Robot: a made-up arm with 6 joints. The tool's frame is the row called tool. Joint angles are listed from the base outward. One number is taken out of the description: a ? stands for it. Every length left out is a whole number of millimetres.
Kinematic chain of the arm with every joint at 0, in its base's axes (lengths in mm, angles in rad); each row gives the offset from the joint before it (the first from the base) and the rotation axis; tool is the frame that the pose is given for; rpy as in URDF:
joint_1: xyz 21 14 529 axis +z
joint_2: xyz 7 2 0 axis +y
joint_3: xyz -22 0 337 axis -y
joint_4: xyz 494 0 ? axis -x
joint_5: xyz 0 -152 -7 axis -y
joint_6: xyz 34 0 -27 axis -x
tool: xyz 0 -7 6 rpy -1.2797 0.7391 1.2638
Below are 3 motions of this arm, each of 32 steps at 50 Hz.
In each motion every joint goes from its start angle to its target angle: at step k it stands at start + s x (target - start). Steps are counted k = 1, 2, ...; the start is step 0. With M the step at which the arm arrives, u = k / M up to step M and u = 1 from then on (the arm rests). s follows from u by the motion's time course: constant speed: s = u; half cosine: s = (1 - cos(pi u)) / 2; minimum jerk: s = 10 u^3 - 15 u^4 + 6 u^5.
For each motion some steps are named. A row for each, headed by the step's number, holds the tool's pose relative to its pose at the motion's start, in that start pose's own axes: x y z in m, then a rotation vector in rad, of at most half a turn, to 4 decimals.
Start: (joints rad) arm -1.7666 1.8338 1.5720 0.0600 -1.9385 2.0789
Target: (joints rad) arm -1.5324 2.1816 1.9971 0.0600 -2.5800 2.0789
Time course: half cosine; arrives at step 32
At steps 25, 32:
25: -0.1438 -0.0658 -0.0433 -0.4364 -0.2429 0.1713
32: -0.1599 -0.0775 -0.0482 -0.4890 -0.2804 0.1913

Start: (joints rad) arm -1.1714 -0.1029 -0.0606 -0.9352 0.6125 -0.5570
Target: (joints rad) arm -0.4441 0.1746 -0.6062 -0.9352 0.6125 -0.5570
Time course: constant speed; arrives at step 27
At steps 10, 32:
10: -0.0478 0.1887 0.0434 0.3721 0.0503 0.1548
32: -0.1843 0.3669 0.2197 0.9076 0.1068 0.5838

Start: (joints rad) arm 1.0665 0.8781 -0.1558 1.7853 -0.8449 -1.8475
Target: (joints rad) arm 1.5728 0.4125 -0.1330 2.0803 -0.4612 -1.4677
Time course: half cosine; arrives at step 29
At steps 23, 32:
23: -0.1480 0.0617 0.3881 -0.9968 0.2037 0.1644
32: -0.1652 0.0862 0.4264 -1.1055 0.2451 0.1738

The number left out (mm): -27
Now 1 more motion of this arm.
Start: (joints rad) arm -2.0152 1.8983 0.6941 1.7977 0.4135 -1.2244
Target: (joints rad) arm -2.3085 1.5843 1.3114 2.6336 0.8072 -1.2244
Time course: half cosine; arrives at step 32
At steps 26, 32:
26: -0.3932 0.0543 0.2995 0.0210 0.6455 0.5298
32: -0.4162 0.0697 0.3335 0.0727 0.6842 0.5797

